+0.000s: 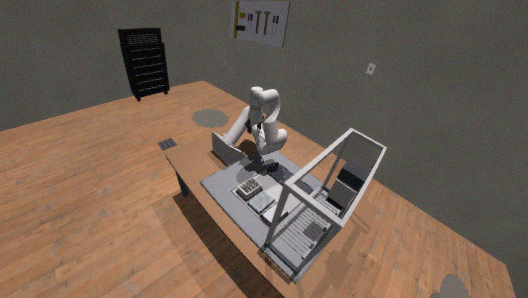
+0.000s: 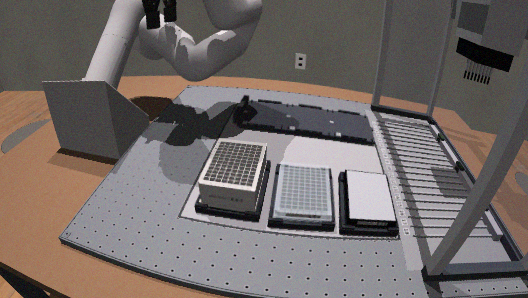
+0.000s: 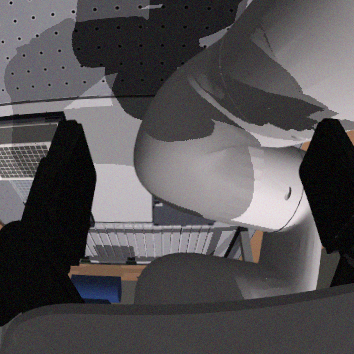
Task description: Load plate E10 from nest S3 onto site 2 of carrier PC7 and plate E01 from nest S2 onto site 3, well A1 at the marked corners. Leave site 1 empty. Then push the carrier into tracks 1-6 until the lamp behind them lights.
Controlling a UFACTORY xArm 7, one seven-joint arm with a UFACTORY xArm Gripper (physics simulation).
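Frame: origin at the arm's base, x ahead, y left, z up, level; metres.
Where they show: gripper, between the fingertips: (image 1: 254, 130) (image 2: 162, 25) (image 3: 202, 144); arm's base, origin of its link: (image 1: 228, 142) (image 2: 96, 98).
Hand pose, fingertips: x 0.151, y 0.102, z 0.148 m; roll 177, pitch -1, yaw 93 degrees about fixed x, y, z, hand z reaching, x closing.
Things, the pixels of their top centre, and the offset from my fingertips. Level surfaces: height alone.
- long dark carrier, centre of its top: (image 3: 191, 192) (image 2: 309, 111) (image 1: 290, 178) dx +0.339, dy +0.041, dz -0.210 m
- tall beige deep-well plate, centre of its top: (image 2: 234, 161) (image 3: 20, 162) (image 1: 249, 185) dx +0.229, dy -0.222, dz -0.186 m
- clear low plate, centre of its top: (image 2: 304, 186) (image 1: 261, 200) dx +0.339, dy -0.227, dz -0.214 m
- pipetting head, centre of its top: (image 2: 485, 45) dx +0.675, dy -0.098, dz +0.054 m
- perforated board, height of its surface: dz -0.240 m
My gripper (image 2: 161, 21) (image 3: 202, 144) is open and empty, high above the left of the board, beside the arm's own links. The long dark carrier (image 1: 302, 186) (image 2: 310, 120) (image 3: 175, 212) lies at the back, its upright handle at the left end and its right end at the tracks' edge; its sites hold no plates. In front, three black nests hold a tall beige deep-well plate (image 1: 249, 188) (image 2: 235, 165) (image 3: 22, 160), a clear low plate (image 1: 261, 201) (image 2: 304, 190) and a white-topped plate (image 1: 275, 215) (image 2: 370, 195). The tracks (image 2: 425, 165) (image 3: 150, 242) are at the right. Labels are unreadable.
A grey open frame (image 1: 320, 162) (image 2: 482, 200) stands around the tracks. A pipetting head (image 2: 484, 52) with thin tips hangs over them. The perforated board (image 2: 150, 215) lies under the nests. The grey arm base (image 2: 85, 120) stands at the left. A blue object (image 3: 97, 288) shows beyond the tracks.
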